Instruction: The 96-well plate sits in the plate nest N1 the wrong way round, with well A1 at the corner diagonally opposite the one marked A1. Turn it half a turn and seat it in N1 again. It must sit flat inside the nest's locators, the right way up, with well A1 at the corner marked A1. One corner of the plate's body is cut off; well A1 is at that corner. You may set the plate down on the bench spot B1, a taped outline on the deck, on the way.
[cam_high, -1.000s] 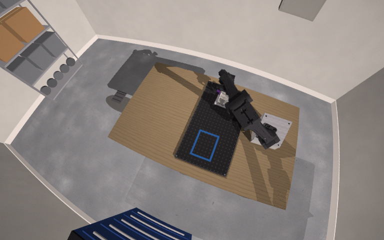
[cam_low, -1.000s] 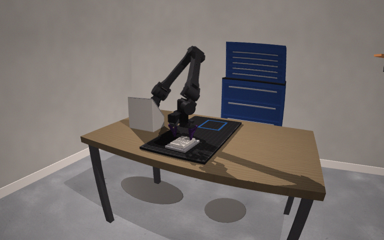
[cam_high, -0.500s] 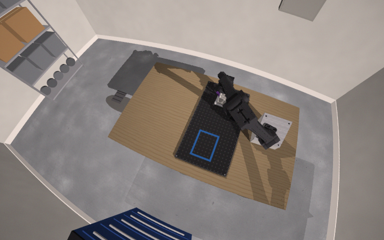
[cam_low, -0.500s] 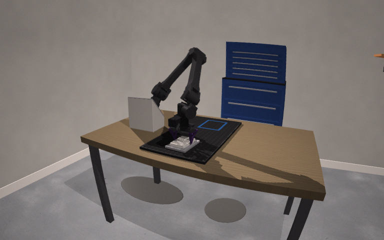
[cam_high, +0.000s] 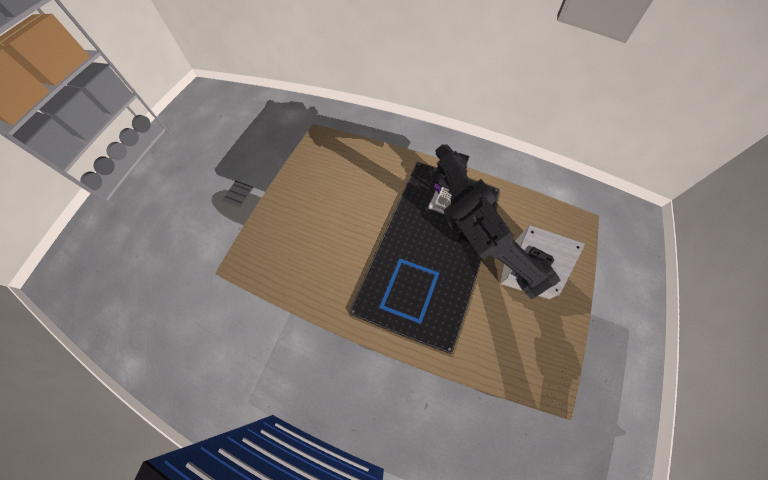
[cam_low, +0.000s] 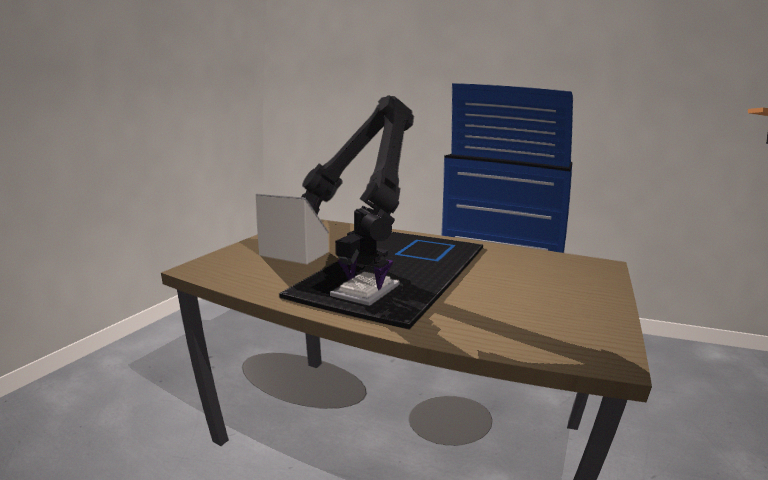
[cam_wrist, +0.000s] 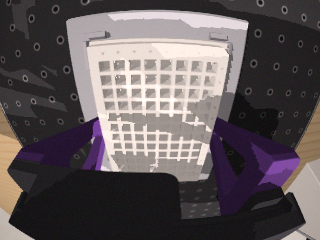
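Right now my hand is right at the white 96-well plate. Round my hand: grey plate nest N1 (10 mm below); then A1 label (80 mm to the left, 50 mm ahead, 10 mm below).
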